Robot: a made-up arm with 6 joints. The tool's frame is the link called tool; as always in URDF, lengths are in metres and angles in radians. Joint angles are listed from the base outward. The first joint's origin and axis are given. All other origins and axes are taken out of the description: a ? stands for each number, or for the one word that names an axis. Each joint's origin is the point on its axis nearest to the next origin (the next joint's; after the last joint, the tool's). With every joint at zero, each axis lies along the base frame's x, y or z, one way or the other. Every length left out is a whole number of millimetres.
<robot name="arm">
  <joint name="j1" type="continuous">
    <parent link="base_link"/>
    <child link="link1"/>
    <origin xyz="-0.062 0 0.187" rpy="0 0 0"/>
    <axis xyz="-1 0 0"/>
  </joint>
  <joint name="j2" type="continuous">
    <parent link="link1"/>
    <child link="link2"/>
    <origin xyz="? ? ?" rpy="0 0 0"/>
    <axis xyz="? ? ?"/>
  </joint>
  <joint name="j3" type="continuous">
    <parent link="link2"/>
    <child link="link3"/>
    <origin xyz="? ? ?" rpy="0 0 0"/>
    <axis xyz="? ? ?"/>
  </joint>
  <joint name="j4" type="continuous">
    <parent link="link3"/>
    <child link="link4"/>
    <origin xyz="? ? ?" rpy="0 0 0"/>
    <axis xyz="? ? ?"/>
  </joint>
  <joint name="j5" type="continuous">
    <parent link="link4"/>
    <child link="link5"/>
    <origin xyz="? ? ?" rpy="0 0 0"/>
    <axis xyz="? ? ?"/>
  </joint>
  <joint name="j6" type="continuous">
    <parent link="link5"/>
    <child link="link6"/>
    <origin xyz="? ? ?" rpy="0 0 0"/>
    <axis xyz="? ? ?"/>
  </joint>
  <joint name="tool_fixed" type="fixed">
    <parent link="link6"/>
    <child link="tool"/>
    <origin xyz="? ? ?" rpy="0 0 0"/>
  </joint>
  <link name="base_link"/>
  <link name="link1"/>
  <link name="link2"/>
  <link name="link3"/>
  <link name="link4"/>
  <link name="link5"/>
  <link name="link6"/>
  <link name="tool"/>
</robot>
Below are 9 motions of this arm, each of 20 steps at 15 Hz.
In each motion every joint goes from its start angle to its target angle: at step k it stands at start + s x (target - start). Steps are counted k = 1, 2, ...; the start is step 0. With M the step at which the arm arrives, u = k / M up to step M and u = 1 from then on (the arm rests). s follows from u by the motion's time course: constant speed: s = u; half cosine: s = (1 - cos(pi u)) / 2; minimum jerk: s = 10 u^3 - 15 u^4 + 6 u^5.
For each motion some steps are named. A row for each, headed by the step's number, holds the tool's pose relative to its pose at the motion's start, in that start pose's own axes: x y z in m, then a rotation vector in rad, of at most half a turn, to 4 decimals.
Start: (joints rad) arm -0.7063 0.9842 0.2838 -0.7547 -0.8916 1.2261
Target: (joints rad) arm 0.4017 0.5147 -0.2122 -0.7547 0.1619 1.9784
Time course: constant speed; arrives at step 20
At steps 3, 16, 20:
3: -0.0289 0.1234 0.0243 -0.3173 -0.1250 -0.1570
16: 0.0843 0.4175 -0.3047 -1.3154 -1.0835 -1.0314
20: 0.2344 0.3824 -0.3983 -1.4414 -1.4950 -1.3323

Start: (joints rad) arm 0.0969 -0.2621 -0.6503 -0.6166 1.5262 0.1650
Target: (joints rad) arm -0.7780 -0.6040 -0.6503 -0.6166 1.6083 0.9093
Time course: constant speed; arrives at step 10
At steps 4, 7, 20:
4: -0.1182 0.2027 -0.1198 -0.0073 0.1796 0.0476
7: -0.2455 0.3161 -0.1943 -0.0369 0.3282 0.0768
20: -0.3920 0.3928 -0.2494 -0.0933 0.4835 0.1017

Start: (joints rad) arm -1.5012 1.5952 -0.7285 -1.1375 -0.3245 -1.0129
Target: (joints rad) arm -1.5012 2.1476 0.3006 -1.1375 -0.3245 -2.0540
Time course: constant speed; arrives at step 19
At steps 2, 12, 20:
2: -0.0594 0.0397 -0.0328 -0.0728 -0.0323 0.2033
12: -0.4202 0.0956 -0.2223 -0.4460 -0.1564 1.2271
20: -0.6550 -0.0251 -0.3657 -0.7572 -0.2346 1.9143

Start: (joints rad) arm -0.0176 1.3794 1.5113 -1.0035 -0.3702 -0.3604
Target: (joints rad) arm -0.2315 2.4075 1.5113 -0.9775 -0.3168 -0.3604
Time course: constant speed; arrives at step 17
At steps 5, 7, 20:
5: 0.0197 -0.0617 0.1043 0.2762 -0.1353 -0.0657
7: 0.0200 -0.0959 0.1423 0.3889 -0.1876 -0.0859
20: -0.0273 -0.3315 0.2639 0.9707 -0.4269 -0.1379

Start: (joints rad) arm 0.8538 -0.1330 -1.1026 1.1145 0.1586 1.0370
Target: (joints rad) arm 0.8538 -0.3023 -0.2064 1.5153 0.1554 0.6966
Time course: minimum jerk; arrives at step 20
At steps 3, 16, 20:
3: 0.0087 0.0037 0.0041 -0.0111 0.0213 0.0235
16: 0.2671 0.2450 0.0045 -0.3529 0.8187 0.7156
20: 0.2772 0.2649 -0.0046 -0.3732 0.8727 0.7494

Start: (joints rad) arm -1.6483 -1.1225 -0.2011 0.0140 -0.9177 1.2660
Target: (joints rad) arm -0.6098 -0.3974 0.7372 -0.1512 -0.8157 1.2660
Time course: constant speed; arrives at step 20
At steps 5, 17, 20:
5: 0.4588 0.0586 0.0469 -0.1098 0.2896 0.4322
17: 1.1213 0.7871 -0.1987 -0.4821 0.8918 1.4231
20: 1.1320 1.0101 -0.2981 -0.6128 1.0192 1.6459

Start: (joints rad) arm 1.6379 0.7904 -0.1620 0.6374 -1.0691 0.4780
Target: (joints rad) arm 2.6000 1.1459 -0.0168 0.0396 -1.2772 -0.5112
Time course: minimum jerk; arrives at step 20
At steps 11, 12, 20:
11: -0.0810 0.0612 0.0211 -0.6631 -0.2644 1.0501
12: -0.0998 0.0660 0.0180 -0.7860 -0.2596 1.1914
20: -0.1719 0.0705 -0.0002 -1.2532 -0.1255 1.6318

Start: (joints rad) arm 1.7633 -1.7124 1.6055 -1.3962 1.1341 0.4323
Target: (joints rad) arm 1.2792 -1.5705 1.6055 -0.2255 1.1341 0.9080
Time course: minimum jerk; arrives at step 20
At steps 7, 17, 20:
7: -0.0092 -0.0077 0.0227 0.0806 0.1693 0.1588
17: 0.0635 -0.0743 0.0860 0.3909 0.7874 0.5701
20: 0.0687 -0.0770 0.0867 0.4035 0.8110 0.5829

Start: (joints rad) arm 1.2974 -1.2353 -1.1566 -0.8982 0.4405 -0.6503
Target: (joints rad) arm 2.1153 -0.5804 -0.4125 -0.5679 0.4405 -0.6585
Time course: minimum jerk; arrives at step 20
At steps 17, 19, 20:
17: -0.0635 -0.2274 -0.1054 -1.2379 -0.0846 0.6886
19: -0.0642 -0.2373 -0.1035 -1.2682 -0.0742 0.7029
20: -0.0642 -0.2377 -0.1034 -1.2696 -0.0737 0.7035

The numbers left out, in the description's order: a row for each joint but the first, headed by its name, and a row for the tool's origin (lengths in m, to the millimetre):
j2: xyz 0 -0.081 -0.236, axis 0 1 0
j3: xyz -0.052 0 -0.302, axis 0 0 1
j4: xyz -0.151 -0.083 0, axis 1 0 0
j5: xyz 0 0.201 -0.33, axis 0 1 0
j6: xyz -0.12 0 0.6, axis 0 0 -1
tool: xyz 0.105 -0.033 0

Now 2 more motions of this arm.
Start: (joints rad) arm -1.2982 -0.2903 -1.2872 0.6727 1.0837 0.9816
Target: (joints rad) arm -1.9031 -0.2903 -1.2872 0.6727 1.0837 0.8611
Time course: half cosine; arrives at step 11
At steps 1, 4, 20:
1: 0.0029 -0.0007 -0.0068 0.0002 0.0121 0.0008
4: 0.0337 -0.0105 -0.1008 0.0051 0.1751 0.0111
20: 0.0380 -0.0366 -0.3570 0.0429 0.5976 0.0345

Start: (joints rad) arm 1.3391 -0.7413 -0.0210 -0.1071 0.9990 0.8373
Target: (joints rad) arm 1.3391 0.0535 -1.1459 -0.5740 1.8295 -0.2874
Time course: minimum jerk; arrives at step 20
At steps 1, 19, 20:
1: 0.0008 0.0005 -0.0003 -0.0010 0.0019 0.0002
19: 0.2297 -0.4406 -0.8978 0.1951 1.7605 -0.2873
20: 0.2287 -0.4420 -0.8987 0.1968 1.7618 -0.2886

